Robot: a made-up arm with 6 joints. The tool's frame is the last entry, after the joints.
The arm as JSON. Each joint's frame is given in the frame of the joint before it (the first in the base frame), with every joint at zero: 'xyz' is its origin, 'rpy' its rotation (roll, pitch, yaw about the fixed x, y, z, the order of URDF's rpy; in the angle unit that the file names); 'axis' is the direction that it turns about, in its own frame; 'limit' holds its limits. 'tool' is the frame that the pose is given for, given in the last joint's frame.
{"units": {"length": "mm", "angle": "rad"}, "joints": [
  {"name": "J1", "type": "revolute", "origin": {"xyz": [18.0, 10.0, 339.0], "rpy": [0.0, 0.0, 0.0]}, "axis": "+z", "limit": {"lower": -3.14, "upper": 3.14}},
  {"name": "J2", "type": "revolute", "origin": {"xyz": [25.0, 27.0, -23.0], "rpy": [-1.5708, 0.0, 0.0]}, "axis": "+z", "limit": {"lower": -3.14, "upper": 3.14}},
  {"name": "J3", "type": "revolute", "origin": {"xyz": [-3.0, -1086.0, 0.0], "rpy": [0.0, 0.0, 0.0]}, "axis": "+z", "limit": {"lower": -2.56, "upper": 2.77}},
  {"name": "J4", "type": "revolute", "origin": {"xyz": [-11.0, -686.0, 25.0], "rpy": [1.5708, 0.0, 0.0]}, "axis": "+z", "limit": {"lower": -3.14, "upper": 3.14}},
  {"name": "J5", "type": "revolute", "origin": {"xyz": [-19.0, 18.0, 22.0], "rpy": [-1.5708, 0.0, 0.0]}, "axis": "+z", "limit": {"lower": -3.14, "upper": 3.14}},
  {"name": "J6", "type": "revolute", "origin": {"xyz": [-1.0, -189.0, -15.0], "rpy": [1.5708, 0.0, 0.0]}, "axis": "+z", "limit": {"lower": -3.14, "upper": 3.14}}
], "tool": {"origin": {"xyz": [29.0, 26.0, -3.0], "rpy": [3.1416, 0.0, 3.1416]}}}
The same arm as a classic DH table. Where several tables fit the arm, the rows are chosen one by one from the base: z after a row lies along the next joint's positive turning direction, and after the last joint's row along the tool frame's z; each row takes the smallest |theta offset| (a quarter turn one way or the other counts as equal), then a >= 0, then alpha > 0; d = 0 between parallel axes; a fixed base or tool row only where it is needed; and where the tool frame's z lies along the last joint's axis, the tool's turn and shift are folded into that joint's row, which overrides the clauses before.
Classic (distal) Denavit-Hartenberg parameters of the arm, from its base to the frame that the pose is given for. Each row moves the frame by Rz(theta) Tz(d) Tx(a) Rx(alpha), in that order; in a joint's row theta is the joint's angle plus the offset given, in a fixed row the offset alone. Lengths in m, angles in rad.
base (fixed): theta0 0.5071, d 0.0000, a 0.0206, alpha 0.0000
J1: theta0 -0.5071, d 0.3160, a 0.0250, alpha -1.5708
J2: theta0 1.5680, d 0.0000, a -1.0860, alpha 0.0000
J3: theta0 -1.5680, d 0.0520, a -0.0110, alpha 1.5708
J4: theta0 0.0000, d 0.7080, a -0.0190, alpha -1.5708
J5: theta0 0.0000, d 0.0030, a -0.0010, alpha 1.5708
J6: theta0 0.7309, d 0.0000, a 0.0389, alpha 3.1416
tool (fixed): theta0 -2.4107, d -0.1860, a 0.0000, alpha 0.0000
Joint limits (rad, base to tool): -3.1400..3.1400 -3.1400..3.1400 -2.5600..2.7700 -3.1400..3.1400 -3.1400..3.1400 -3.1400..3.1400

